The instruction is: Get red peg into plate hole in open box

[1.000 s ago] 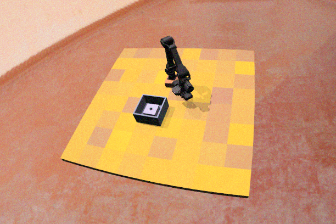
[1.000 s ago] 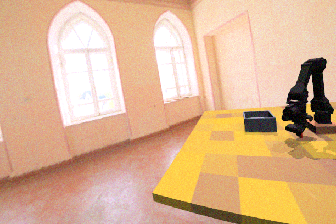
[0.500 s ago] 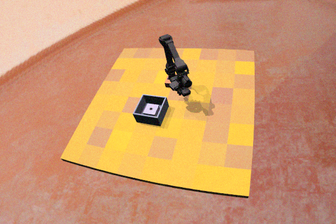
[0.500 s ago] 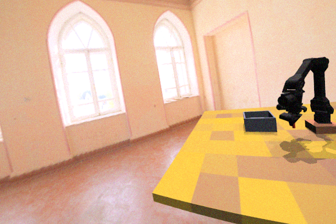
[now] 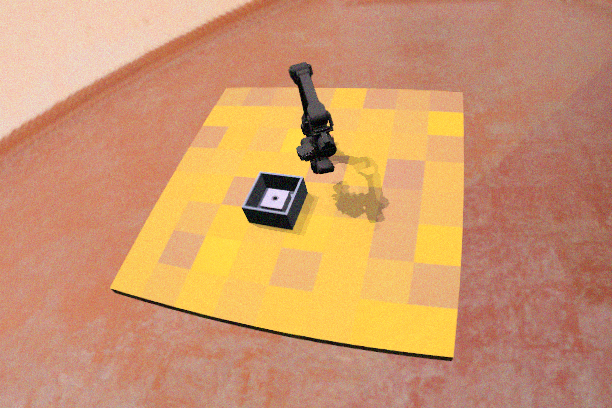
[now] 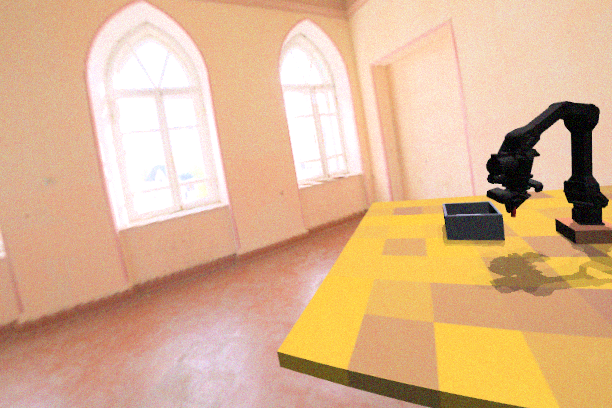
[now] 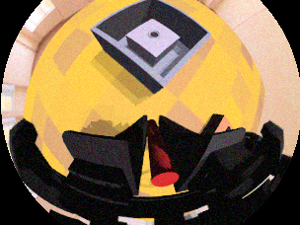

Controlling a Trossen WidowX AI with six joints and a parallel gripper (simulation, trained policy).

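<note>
Now: the pale plate 120 mm ahead of my gripper tip, 130 mm to the right of it and 70 mm below it. Round my gripper tip: box (120 mm ahead, 130 mm to the right, 90 mm below); then red peg (10 mm behind, 10 mm to the left, 30 mm above).
</note>
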